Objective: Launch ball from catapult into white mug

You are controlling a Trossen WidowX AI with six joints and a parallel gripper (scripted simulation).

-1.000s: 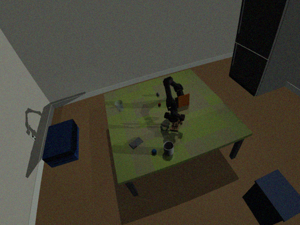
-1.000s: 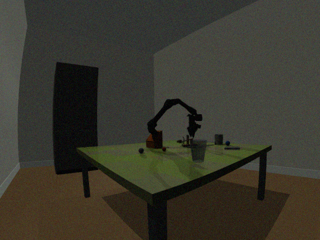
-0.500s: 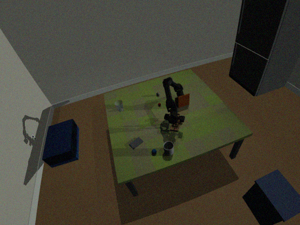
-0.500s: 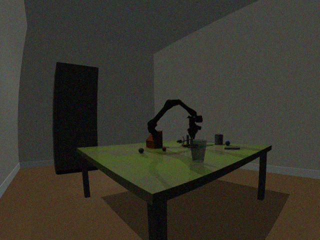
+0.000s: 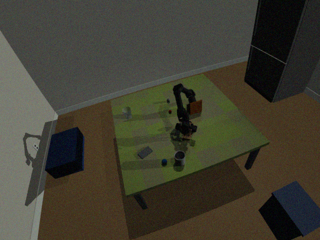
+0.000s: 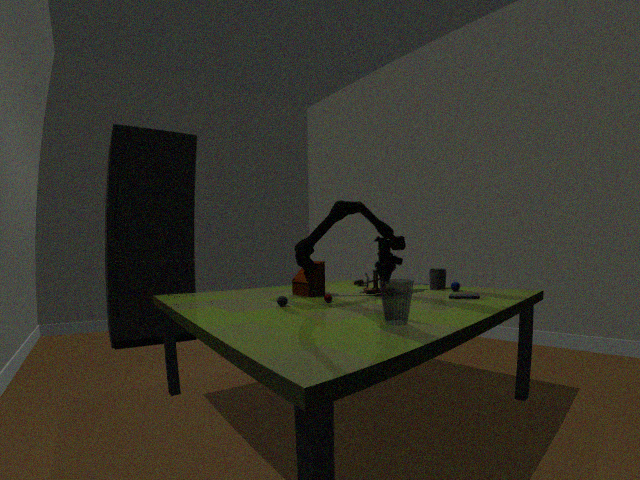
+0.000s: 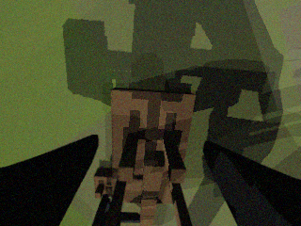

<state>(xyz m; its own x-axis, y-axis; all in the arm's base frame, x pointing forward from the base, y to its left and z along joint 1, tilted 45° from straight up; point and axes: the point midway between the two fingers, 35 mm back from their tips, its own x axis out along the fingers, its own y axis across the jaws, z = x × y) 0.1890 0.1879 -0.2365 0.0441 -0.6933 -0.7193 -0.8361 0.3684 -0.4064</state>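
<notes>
The red ball lies 5 cm ahead of my gripper tip, 38 cm to the right of it and 3 cm below it. Round my gripper tip: mug (14 cm ahead, 24 cm to the left, 1 cm below); wooden catapult (5 cm behind, 5 cm to the right, 1 cm above); blue ball (27 cm ahead, 20 cm to the left, 2 cm below).
</notes>
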